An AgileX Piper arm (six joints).
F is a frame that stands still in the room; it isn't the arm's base.
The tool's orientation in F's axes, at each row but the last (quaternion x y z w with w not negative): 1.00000, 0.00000, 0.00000, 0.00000; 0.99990, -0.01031, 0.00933, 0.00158; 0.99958, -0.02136, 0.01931, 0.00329; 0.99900, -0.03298, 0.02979, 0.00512; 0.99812, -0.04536, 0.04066, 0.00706; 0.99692, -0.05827, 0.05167, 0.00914
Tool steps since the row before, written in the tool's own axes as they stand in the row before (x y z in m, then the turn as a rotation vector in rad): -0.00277, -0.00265, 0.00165, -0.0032, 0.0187, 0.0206; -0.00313, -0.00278, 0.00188, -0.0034, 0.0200, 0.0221; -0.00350, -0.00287, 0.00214, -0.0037, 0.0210, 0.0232; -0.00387, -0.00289, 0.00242, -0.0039, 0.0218, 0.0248; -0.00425, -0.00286, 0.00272, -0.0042, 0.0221, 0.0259; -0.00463, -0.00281, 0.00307, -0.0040, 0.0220, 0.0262
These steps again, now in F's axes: -0.00277, 0.00265, -0.00165, -0.0032, -0.0187, -0.0206; -0.00304, 0.00284, -0.00195, -0.0034, -0.0200, -0.0221; -0.00329, 0.00300, -0.00229, -0.0037, -0.0210, -0.0232; -0.00352, 0.00311, -0.00267, -0.0039, -0.0218, -0.0248; -0.00374, 0.00318, -0.00309, -0.0041, -0.0221, -0.0259; -0.00393, 0.00325, -0.00357, -0.0039, -0.0220, -0.0262
